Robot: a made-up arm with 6 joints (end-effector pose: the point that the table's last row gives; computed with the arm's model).
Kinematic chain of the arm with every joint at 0, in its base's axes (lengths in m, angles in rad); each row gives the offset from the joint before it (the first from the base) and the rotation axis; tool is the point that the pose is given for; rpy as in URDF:
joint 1: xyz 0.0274 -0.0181 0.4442 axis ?
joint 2: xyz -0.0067 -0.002 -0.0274 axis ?
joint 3: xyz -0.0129 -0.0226 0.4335 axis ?
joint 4: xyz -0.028 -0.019 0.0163 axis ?
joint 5: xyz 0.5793 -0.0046 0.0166 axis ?
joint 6: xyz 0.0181 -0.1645 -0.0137 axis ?
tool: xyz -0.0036 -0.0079 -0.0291 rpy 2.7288 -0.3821 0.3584
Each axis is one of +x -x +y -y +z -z.
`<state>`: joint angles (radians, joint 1 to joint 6).
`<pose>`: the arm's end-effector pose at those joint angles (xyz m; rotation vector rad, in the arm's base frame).
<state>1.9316 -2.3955 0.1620 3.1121 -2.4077 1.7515</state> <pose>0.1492 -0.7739 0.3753 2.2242 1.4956 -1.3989</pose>
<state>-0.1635 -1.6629 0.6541 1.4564 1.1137 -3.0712</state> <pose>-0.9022 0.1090 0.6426 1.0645 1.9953 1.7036</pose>
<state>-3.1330 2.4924 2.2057 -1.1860 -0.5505 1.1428</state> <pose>-0.7223 0.0874 -0.2410 1.2063 -2.8559 -0.0465</pose>
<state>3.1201 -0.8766 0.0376 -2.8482 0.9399 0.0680</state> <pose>-0.0204 -0.1438 1.1310 -0.6377 -0.6779 2.4101</pose>
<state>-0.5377 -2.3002 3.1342 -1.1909 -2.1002 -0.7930</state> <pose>-0.0982 -0.0866 -0.3420 -0.3751 0.0588 1.3784</pose>
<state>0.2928 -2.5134 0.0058 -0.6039 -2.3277 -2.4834</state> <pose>-0.5535 -0.3652 0.4277 -1.3701 -0.3258 0.0247</pose>
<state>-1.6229 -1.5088 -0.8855 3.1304 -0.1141 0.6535</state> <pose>0.1767 -0.0215 0.7875 -0.9265 0.3996 -2.2391</pose>
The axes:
joint 1: +z
joint 2: +y
joint 3: -y
joint 4: -x
joint 5: -y
joint 6: -x

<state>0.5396 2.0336 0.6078 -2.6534 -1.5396 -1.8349</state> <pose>0.3431 0.2623 -0.3049 1.0338 1.1359 1.0849</pose>
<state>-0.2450 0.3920 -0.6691 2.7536 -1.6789 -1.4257</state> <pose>0.4950 -0.0430 0.3966 1.0910 -0.3622 -0.1296</pose>
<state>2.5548 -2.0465 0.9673 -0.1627 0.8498 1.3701</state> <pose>0.9546 -0.3424 0.2759 -1.4027 1.1268 -0.2773</pose>
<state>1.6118 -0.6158 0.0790 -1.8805 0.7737 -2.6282</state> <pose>0.0466 0.2286 1.0161 1.1527 0.8424 1.0837</pose>
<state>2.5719 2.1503 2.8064 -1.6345 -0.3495 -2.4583</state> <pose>-0.6956 0.5040 0.4334 0.2079 0.5101 2.9649</pose>
